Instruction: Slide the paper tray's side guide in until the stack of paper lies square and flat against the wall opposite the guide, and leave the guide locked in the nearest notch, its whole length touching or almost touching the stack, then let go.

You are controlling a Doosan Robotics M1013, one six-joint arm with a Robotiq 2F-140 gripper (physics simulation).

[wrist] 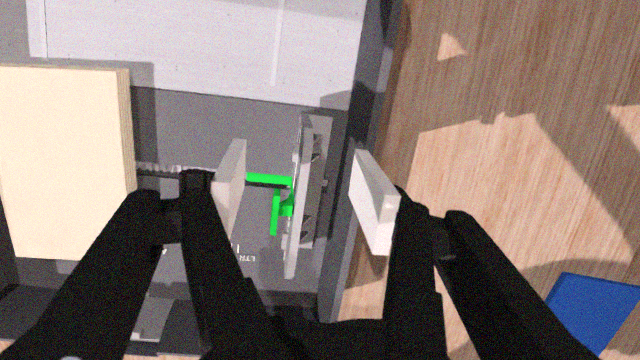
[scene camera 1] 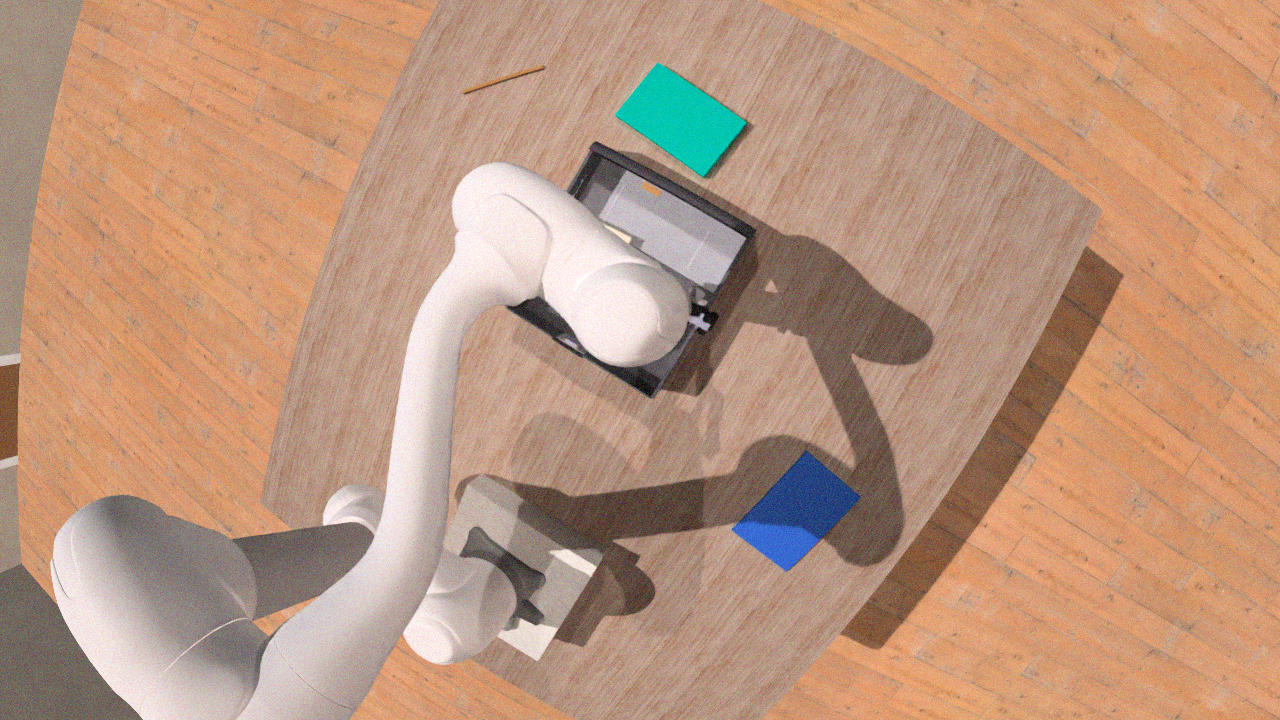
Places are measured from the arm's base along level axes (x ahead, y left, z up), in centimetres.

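Where they show: gripper, fingertip midpoint: [wrist: 299,167]; arm's base at its link origin: [scene camera 1: 492,579].
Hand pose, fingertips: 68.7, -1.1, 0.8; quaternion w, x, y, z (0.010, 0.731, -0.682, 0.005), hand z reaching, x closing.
Observation:
Things, the pixels of their centre, and the offset from my fingertips, as dx, dy, dz. "*": a spot on its surface instead.
- dark grey tray at the middle of its body: [wrist: 145,142] [scene camera 1: 627,267] -1.3, +10.6, -4.5
- cream paper stack at the middle of its body: [wrist: 66,168] [scene camera 1: 587,264] -4.8, +17.3, -6.2
- upright grey side guide at the middle of its body: [wrist: 284,194] -4.0, +0.2, -4.9
- green part at a spot on its surface: [wrist: 269,178] * -4.0, +1.4, -7.9
- toothed strip at a spot on its surface: [wrist: 175,169] * -4.7, +9.4, -8.7
- light grey panel at a spot on its surface: [wrist: 200,45] * +5.8, +7.9, -7.4
- green block at the middle of its body: [scene camera 1: 680,118] +26.4, +17.9, -8.4
- thin brown stick at the middle of its body: [scene camera 1: 502,79] +17.2, +53.4, -8.9
- blue block at the middle of its body: [wrist: 564,344] [scene camera 1: 796,514] -22.6, -40.3, -8.9
The dark grey tray [scene camera 1: 675,190] [wrist: 367,75] stands on the table. The cream paper stack [scene camera 1: 619,234] [wrist: 60,160] lies inside it, at the left of the wrist view. The upright grey side guide [wrist: 301,200] stands near the tray's right wall there, with a wide gap between it and the stack. A green part [wrist: 269,178] is on the guide's stack side, beside a toothed strip [wrist: 175,169]. My gripper [wrist: 299,167] is open, one pale fingertip on each side of the guide, both apart from it. Whether the stack touches the opposite wall cannot be told.
A light grey panel [scene camera 1: 666,223] [wrist: 200,45] covers part of the tray. A green block [scene camera 1: 682,120] lies beyond the tray, a thin brown stick [scene camera 1: 503,79] at upper left, and a blue block [scene camera 1: 796,510] [wrist: 592,312] at lower right. The arm hides part of the tray.

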